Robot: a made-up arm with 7 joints. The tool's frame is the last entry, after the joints.
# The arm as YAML. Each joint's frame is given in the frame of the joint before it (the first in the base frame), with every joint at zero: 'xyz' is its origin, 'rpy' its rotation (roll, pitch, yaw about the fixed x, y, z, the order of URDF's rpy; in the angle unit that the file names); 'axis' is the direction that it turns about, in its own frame. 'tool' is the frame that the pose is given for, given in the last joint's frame.
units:
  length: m
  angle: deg
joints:
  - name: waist
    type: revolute
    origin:
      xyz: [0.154, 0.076, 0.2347]
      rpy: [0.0, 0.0, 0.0]
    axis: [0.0, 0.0, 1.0]
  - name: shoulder
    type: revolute
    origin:
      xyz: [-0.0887, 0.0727, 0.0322]
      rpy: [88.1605, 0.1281, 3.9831]
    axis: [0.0, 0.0, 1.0]
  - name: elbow
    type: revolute
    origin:
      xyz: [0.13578, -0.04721, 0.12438]
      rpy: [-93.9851, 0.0, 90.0]
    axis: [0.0, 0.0, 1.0]
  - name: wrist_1
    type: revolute
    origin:
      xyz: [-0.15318, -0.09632, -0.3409]
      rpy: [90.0, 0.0, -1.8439]
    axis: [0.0, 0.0, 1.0]
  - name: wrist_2
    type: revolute
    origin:
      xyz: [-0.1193, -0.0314, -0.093]
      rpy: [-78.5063, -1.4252, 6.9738]
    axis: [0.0, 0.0, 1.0]
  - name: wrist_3
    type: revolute
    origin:
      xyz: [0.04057, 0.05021, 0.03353]
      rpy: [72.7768, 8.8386, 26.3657]
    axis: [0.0, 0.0, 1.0]
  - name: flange
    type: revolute
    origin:
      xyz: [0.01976, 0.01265, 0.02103]
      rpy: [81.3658, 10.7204, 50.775]
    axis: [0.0, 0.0, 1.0]
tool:
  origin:
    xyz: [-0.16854, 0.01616, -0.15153]
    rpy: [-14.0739, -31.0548, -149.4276]
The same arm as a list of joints. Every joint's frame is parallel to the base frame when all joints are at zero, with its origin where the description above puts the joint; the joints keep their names.
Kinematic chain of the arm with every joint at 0, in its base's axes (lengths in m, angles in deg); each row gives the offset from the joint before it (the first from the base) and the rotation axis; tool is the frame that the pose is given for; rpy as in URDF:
waist: xyz 0.154 0.076 0.2347 axis +z
shoulder: xyz -0.0887 0.0727 0.0322 axis 0.069498 -0.997066 0.032099
elbow: xyz 0.1441 -0.1161 -0.0435 axis -x
wrist_1: xyz 0.3409 -0.1012 -0.15 axis -y
wrist_2: xyz 0.0314 0.093 -0.1193 axis -0.972095 -0.199199 -0.123899
wrist_3: xyz -0.0476 0.0415 0.0361 axis -0.173106 -0.888432 0.425115
flange: xyz -0.017 -0.0083 0.0252 axis 0.532077 0.130594 0.836564
tool: xyz 0.0385 -0.1244 -0.1862 rpy -21.75 1.36 1.74

